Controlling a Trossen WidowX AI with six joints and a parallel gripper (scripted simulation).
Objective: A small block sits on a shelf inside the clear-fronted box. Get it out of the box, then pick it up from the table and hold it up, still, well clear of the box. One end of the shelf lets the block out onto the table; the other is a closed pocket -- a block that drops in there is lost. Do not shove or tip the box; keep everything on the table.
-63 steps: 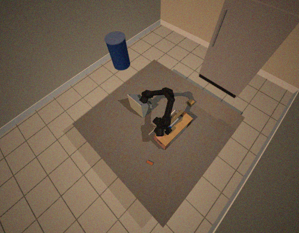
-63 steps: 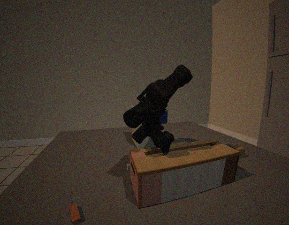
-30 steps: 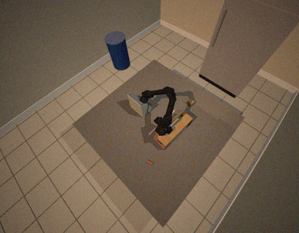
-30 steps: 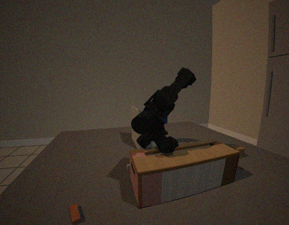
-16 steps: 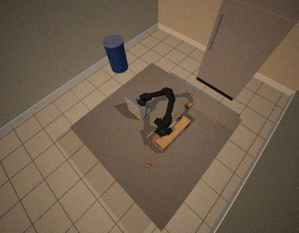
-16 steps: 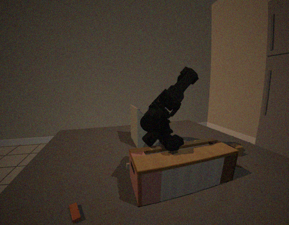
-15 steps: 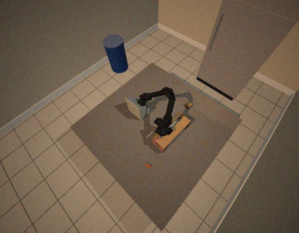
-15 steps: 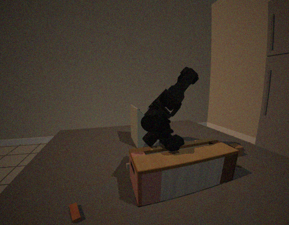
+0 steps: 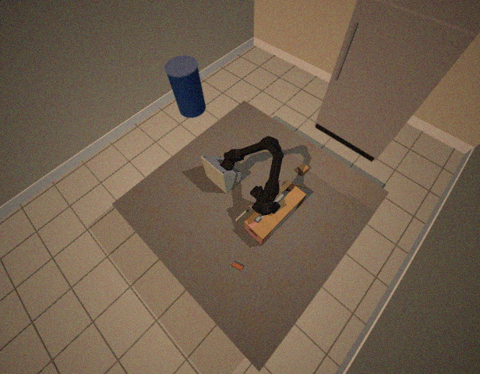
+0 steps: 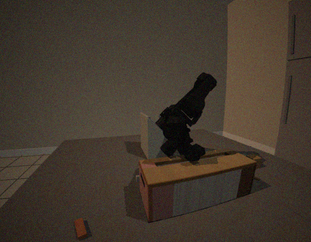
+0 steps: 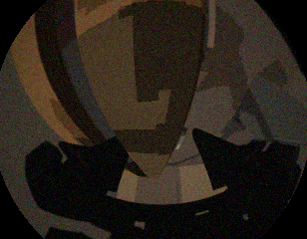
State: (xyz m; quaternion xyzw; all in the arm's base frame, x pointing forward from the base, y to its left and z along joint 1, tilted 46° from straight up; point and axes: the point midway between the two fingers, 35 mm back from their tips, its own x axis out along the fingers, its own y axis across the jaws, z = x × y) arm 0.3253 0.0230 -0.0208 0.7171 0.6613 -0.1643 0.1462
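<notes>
My gripper tip is 50 mm short of the blue block and 20 mm to the right of it. Also, from my gripper tip: tan cube (20 mm ahead, 380 mm to the left, 60 mm below).
</notes>
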